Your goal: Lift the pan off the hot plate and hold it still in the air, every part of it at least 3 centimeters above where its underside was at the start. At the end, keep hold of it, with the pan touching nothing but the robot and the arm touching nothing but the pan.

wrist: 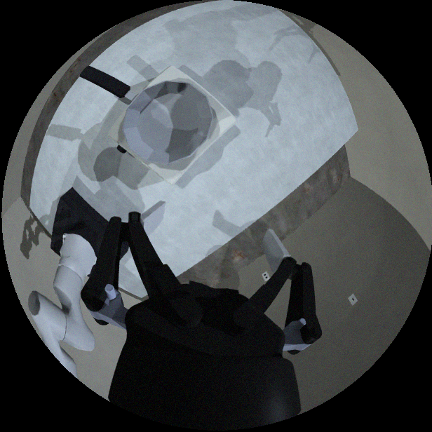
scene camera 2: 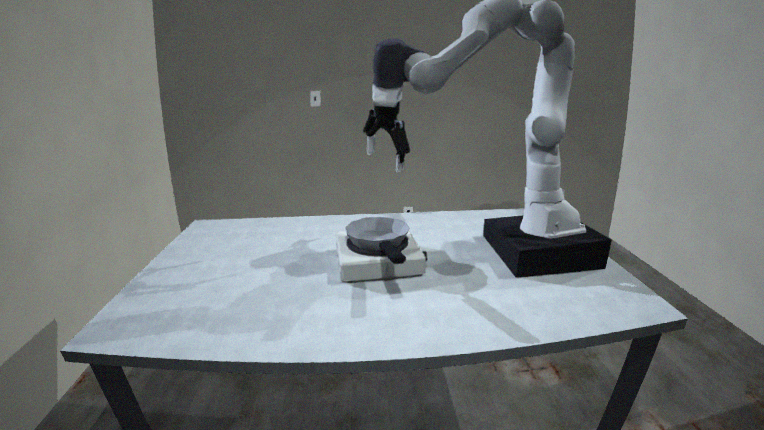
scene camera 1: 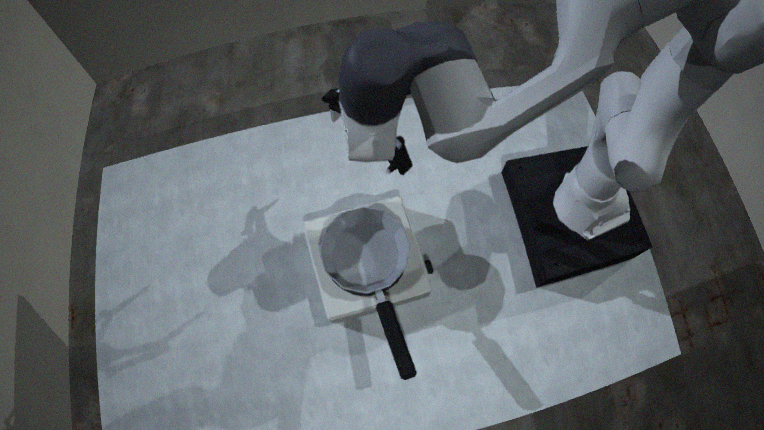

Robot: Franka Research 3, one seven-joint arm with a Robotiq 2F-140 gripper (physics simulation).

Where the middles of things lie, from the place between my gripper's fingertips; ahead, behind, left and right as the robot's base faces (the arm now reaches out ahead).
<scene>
I see the cream hot plate [scene camera 1: 340,304] 20 mm ahead of my hand, 160 mm to the left of it and 240 mm below it. Also, from my hand: grey pan [scene camera 1: 365,249]: 20 mm ahead, 260 mm to the left, 160 mm below.
</scene>
